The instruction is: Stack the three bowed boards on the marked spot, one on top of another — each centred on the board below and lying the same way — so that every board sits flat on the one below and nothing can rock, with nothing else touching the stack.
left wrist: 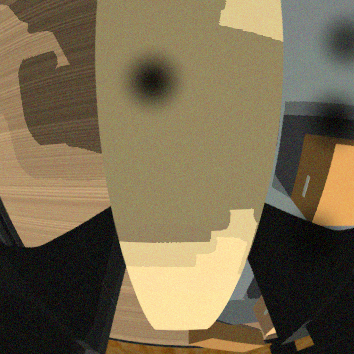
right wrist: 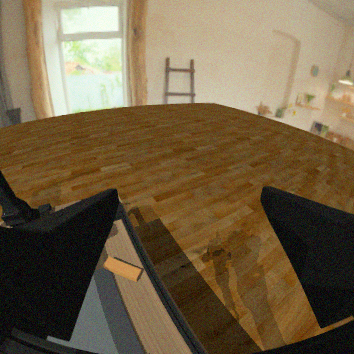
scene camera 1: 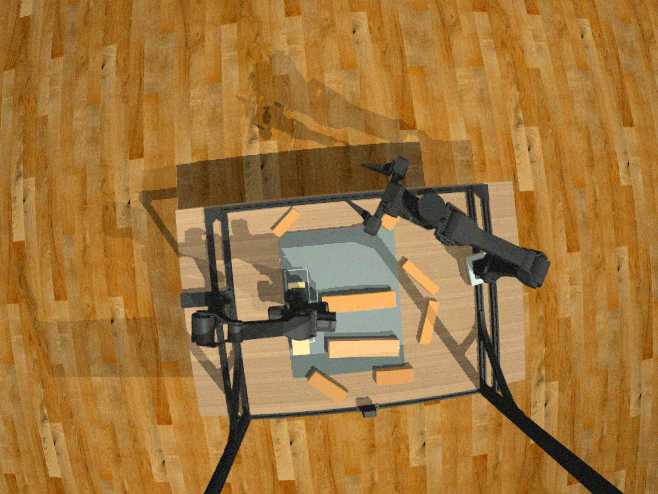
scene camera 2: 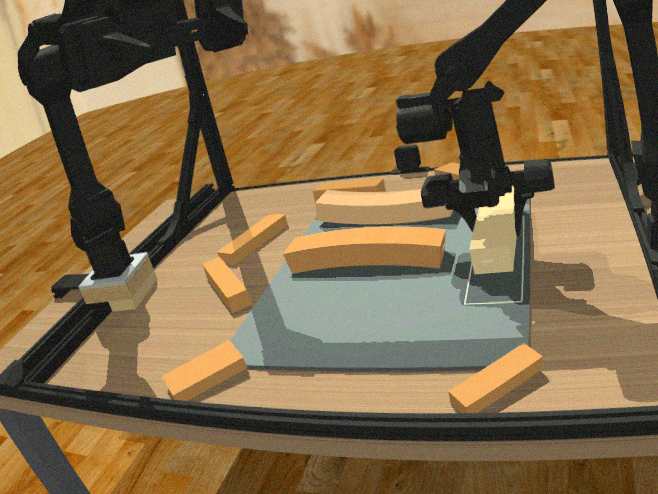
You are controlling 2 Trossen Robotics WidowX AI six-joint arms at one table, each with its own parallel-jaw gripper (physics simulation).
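Places are measured from the left arm's base along level axes (x down, y back, z left), in millimetres.
Pixels of known places: left gripper, fingertip midpoint: point(left wrist: 182, 199); right gripper, fingertip midpoint: point(right wrist: 190, 194) point(scene camera 1: 352, 181) point(scene camera 2: 200, 39); left arm's base, origin of the base link: point(scene camera 1: 222, 305); right arm's base, origin of the base link: point(scene camera 1: 482, 268) point(scene camera 2: 112, 269).
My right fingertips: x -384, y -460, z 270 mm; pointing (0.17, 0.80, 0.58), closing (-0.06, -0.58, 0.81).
Observation:
Ahead of a thing's pixels: the offset from my right fingertips to its middle. "pt": to the spot under its first point. Level surfaces: height alone.
My left gripper point(scene camera 1: 298, 313) point(scene camera 2: 494, 220) point(left wrist: 182, 199) is shut on a pale yellow bowed board @(dz -352, dx +367, dy +209 mm) point(scene camera 1: 300, 347) point(scene camera 2: 493, 257) point(left wrist: 190, 150), over the white marked outline @(pt dz -192, dx +397, dy +191 mm) point(scene camera 1: 296, 269) point(scene camera 2: 494, 303). The board's near end is set back from the outline's near edge in scene camera 2. Its contact with the mat is hidden. An orange bowed board @(dz -332, dx +379, dy +7 mm) point(scene camera 1: 358, 302) point(scene camera 2: 366, 255) and a lighter orange bowed board @(dz -490, dx +370, dy +16 mm) point(scene camera 1: 364, 348) point(scene camera 2: 372, 210) lie apart beside it on the mat. My right gripper point(scene camera 1: 355, 182) point(right wrist: 190, 194) is open and empty near the table's far edge in scene camera 1.
Several small orange blocks @(dz -35, dx +391, dy +197 mm) point(scene camera 1: 285, 222) @(dz -292, dx +390, dy -216 mm) point(scene camera 1: 419, 276) @(dz -452, dx +392, dy -223 mm) point(scene camera 1: 428, 321) @(dz -615, dx +388, dy -76 mm) point(scene camera 1: 393, 375) @(dz -609, dx +387, dy +157 mm) point(scene camera 1: 326, 384) lie around the grey-blue mat @(dx +398 mm) point(scene camera 1: 334, 260) point(scene camera 2: 372, 313). Another block @(dz -68, dx +391, dy -159 mm) point(scene camera 1: 390, 221) point(scene camera 2: 204, 369) lies near the right gripper. Dark frame rails point(scene camera 2: 318, 425) border the table.

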